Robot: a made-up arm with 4 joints.
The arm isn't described. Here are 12 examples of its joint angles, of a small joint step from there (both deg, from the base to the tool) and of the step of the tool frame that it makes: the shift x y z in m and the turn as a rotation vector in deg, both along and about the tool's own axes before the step.
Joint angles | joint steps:
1: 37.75 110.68 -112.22 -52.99 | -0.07 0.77 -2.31 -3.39
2: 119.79 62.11 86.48 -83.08 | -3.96 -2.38 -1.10 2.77
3: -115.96 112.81 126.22 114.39 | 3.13 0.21 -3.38 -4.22
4: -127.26 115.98 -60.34 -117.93 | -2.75 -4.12 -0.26 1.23
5: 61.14 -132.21 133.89 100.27 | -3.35 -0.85 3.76 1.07
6: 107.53 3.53 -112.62 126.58 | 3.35 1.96 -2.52 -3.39
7: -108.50 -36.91 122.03 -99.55 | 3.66 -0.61 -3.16 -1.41
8: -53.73 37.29 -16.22 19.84 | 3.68 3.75 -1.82 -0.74
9: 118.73 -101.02 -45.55 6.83 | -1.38 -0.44 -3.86 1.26
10: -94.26 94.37 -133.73 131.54 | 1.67 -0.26 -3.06 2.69
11: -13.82 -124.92 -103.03 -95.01 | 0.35 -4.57 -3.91 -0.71
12: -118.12 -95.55 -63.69 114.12 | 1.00 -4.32 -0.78 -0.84
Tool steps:
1: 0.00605 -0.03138 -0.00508 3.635 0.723 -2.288
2: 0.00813 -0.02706 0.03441 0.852 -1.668 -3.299
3: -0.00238 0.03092 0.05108 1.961 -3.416 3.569
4: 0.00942 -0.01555 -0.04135 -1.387 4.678 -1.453
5: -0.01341 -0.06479 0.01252 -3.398 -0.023 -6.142
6: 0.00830 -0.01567 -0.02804 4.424 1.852 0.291
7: -0.01868 -0.00920 0.02844 3.009 -1.665 0.052
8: 0.01288 -0.02004 -0.00493 -2.158 0.133 -3.480
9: 0.01161 0.00231 -0.03888 0.036 3.637 -0.119
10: -0.00533 0.01338 0.03246 -1.701 -3.167 1.403
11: 0.01434 -0.04435 -0.04693 -0.742 3.939 -4.508
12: -0.00756 -0.01501 0.04265 1.836 -4.322 -0.899
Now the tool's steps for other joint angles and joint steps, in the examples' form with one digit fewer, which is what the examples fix.
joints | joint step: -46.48 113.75 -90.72 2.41 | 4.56 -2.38 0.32 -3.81
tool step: -0.0023 0.0186 -0.0018 8.00 1.41 2.43
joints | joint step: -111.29 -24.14 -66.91 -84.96 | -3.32 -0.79 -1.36 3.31
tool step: -0.0046 -0.0449 -0.0112 -1.73 0.71 -4.33
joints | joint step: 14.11 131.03 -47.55 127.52 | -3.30 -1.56 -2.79 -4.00
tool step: -0.0011 -0.0083 0.0282 3.12 -2.69 -1.11
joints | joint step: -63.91 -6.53 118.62 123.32 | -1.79 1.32 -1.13 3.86
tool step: 0.0065 0.0237 0.0219 -3.40 -2.70 1.66
